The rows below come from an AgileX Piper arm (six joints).
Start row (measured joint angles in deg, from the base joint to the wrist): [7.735 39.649 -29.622 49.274 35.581 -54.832]
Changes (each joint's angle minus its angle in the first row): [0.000 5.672 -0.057 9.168 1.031 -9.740]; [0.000 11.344 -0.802 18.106 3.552 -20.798]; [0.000 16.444 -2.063 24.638 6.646 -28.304]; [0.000 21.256 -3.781 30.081 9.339 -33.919]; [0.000 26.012 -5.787 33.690 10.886 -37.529]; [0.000 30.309 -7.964 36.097 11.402 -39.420]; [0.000 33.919 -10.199 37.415 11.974 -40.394]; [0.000 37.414 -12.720 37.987 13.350 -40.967]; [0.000 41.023 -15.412 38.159 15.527 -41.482]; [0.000 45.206 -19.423 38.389 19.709 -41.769]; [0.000 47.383 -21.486 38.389 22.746 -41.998]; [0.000 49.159 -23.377 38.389 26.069 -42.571]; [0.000 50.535 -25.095 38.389 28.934 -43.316]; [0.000 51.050 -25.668 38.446 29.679 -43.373]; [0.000 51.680 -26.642 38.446 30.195 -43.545]
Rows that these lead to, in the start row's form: [7.735 45.321 -29.679 58.442 36.612 -64.572]; [7.735 50.993 -30.424 67.380 39.133 -75.630]; [7.735 56.093 -31.685 73.912 42.227 -83.136]; [7.735 60.905 -33.403 79.355 44.920 -88.751]; [7.735 65.661 -35.409 82.964 46.467 -92.361]; [7.735 69.958 -37.586 85.371 46.983 -94.252]; [7.735 73.568 -39.821 86.689 47.555 -95.226]; [7.735 77.063 -42.342 87.261 48.931 -95.799]; [7.735 80.672 -45.034 87.433 51.108 -96.314]; [7.735 84.855 -49.045 87.663 55.290 -96.601]; [7.735 87.032 -51.108 87.663 58.327 -96.830]; [7.735 88.808 -52.999 87.663 61.650 -97.403]; [7.735 90.184 -54.717 87.663 64.515 -98.148]; [7.735 90.699 -55.290 87.720 65.260 -98.205]; [7.735 91.329 -56.264 87.720 65.776 -98.377]
